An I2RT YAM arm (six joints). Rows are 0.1 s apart.
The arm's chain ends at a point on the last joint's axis. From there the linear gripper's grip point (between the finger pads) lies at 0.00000 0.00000 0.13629 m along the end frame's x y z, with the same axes.
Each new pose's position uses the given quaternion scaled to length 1; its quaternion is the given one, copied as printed.
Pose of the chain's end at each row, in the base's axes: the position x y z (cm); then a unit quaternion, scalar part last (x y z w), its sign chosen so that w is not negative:
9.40 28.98 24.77 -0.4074 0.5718 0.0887 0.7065
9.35 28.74 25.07 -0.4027 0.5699 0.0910 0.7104
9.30 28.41 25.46 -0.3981 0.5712 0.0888 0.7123
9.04 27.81 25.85 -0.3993 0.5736 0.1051 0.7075
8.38 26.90 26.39 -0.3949 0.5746 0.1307 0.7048
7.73 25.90 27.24 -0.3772 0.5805 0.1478 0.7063
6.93 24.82 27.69 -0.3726 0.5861 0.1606 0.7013
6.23 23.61 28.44 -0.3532 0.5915 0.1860 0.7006
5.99 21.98 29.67 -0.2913 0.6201 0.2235 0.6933
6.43 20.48 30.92 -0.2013 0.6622 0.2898 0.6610
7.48 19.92 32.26 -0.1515 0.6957 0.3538 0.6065
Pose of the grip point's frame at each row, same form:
19.43 38.21 24.96 -0.4074 0.5718 0.0887 0.7065
19.39 37.95 25.42 -0.4027 0.5699 0.0910 0.7104
19.43 37.52 25.88 -0.3981 0.5712 0.0888 0.7123
18.96 37.15 26.17 -0.3993 0.5736 0.1051 0.7075
18.01 36.53 26.77 -0.3949 0.5746 0.1307 0.7048
17.39 35.50 27.80 -0.3772 0.5805 0.1478 0.7063
16.50 34.51 28.17 -0.3726 0.5861 0.1606 0.7013
15.73 33.35 29.13 -0.3532 0.5915 0.1860 0.7006
15.93 31.26 30.50 -0.2913 0.6201 0.2235 0.6933
16.77 29.34 31.49 -0.2013 0.6622 0.2898 0.6610
17.52 29.13 32.07 -0.1515 0.6957 0.3538 0.6065

